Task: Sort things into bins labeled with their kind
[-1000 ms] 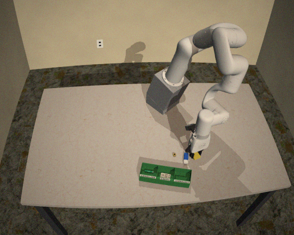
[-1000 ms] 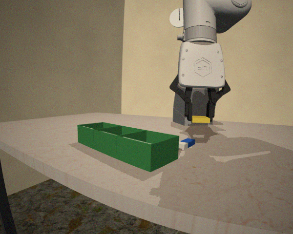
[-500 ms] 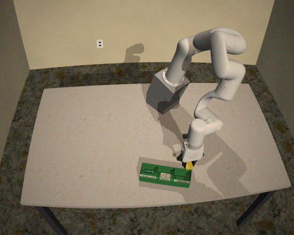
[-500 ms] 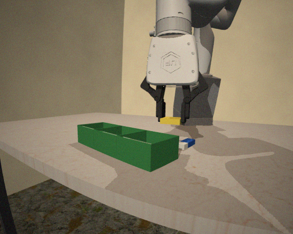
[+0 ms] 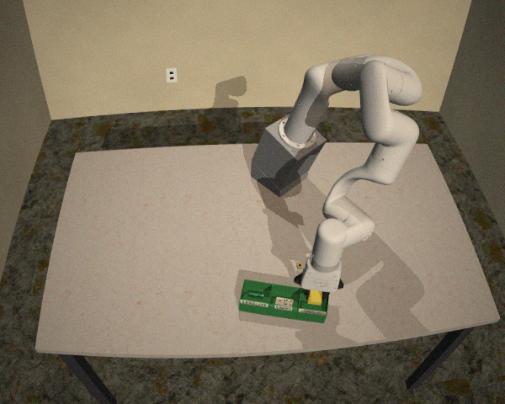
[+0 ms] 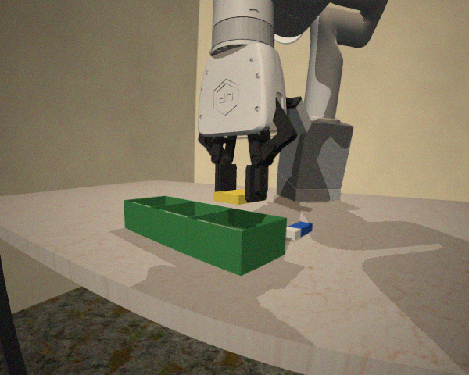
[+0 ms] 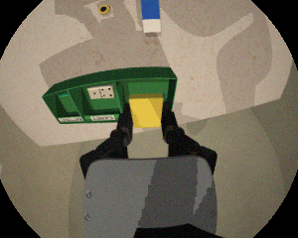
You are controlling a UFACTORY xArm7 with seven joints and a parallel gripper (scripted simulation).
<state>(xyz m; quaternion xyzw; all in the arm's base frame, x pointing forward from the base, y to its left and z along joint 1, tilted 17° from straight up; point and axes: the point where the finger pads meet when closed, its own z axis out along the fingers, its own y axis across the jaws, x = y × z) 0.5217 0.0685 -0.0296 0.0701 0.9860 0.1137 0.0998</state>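
My gripper is now 120 mm past the blue-and-white block, 80 mm above it and 30 mm to the right of it. Also, from my hand: yellow block 20 mm below; then brown piece 150 mm behind, 80 mm below, 40 mm to the right; then white domino 80 mm to the right, 80 mm below, 10 mm behind.
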